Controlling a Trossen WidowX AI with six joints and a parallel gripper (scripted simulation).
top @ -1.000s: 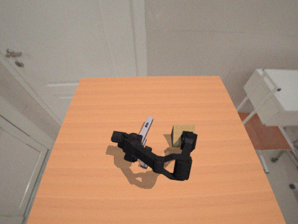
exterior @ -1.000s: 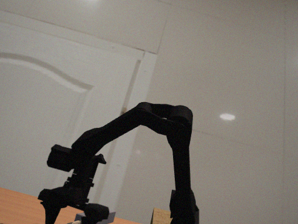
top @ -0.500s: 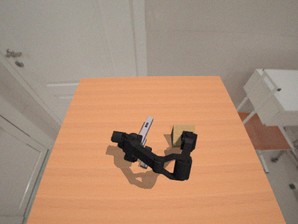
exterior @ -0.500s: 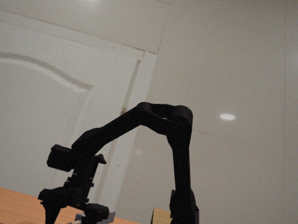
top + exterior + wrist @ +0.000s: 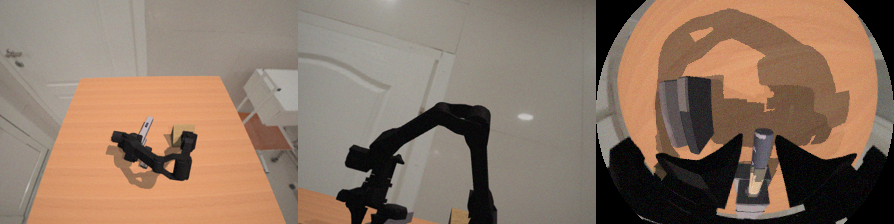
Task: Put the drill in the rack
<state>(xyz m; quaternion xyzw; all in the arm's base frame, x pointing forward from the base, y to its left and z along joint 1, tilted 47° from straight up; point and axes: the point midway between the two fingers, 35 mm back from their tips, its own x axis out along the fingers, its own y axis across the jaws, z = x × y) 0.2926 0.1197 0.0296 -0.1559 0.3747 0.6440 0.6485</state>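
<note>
Now: gripper tip 40 mm to the left of the drill, 40 mm below it and 10 mm past it. Also, from my gripper tip: dark grey block 70 mm behind, 50 mm to the left, 10 mm above; grey bar 130 mm to the right, 40 mm behind, 40 mm above; blue key 160 mm to the right, 50 mm behind, 50 mm above.
</note>
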